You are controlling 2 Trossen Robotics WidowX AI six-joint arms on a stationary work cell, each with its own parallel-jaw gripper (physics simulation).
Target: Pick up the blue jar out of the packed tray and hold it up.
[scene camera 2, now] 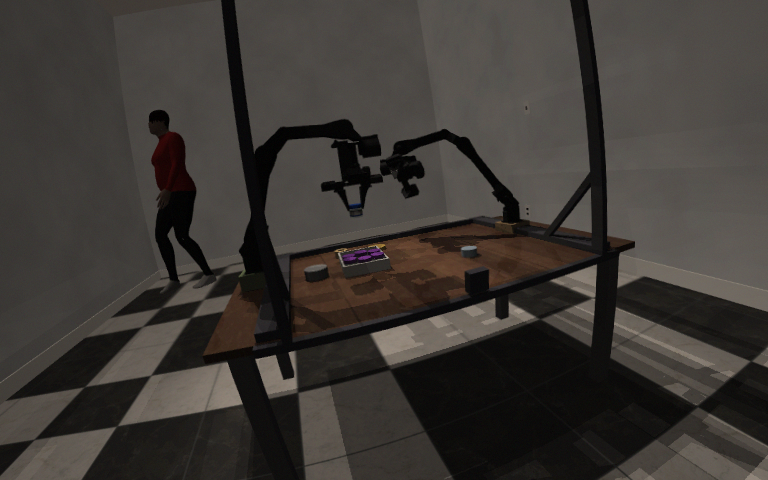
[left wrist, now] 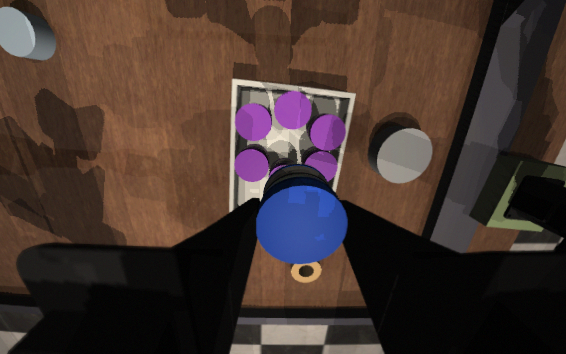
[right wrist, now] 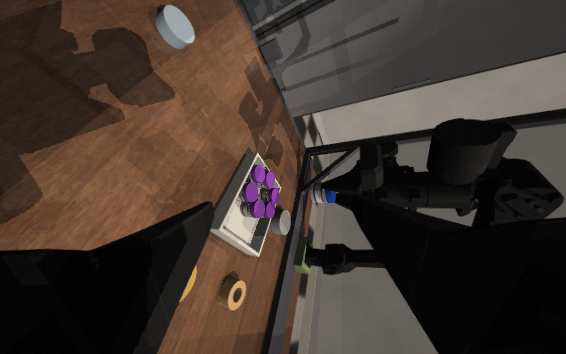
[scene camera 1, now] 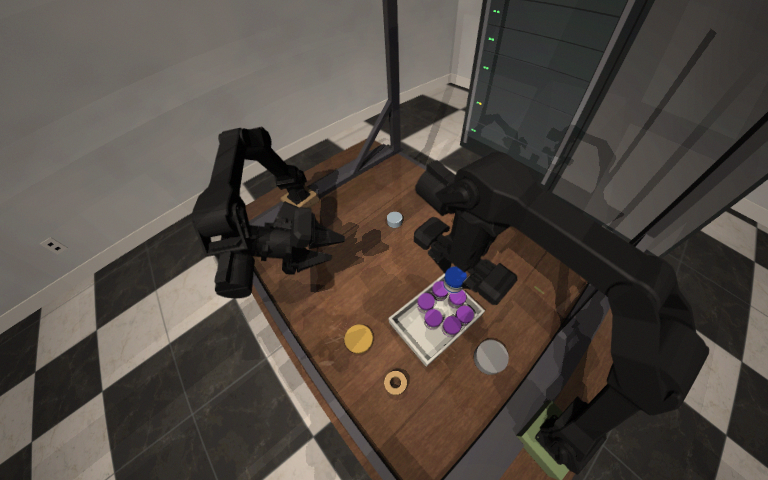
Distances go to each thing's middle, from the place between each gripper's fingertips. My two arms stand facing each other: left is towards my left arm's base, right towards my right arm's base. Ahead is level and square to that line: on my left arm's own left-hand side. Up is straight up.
The blue jar (left wrist: 300, 220) is 20 cm to the left of my right hand, 13 cm behind it and 4 cm below it. The rest, counted from my right hand: tray (scene camera 1: 428, 342): 24 cm below, 20 cm to the left, 11 cm behind; grey cylinder (scene camera 1: 490, 357): 36 cm to the left, 21 cm below, 13 cm behind.
The blue jar is right at my left hand. Also, from my left hand: tray (20 cm below, 3 cm ahead); then grey cylinder (17 cm below, 16 cm to the left, 1 cm ahead).
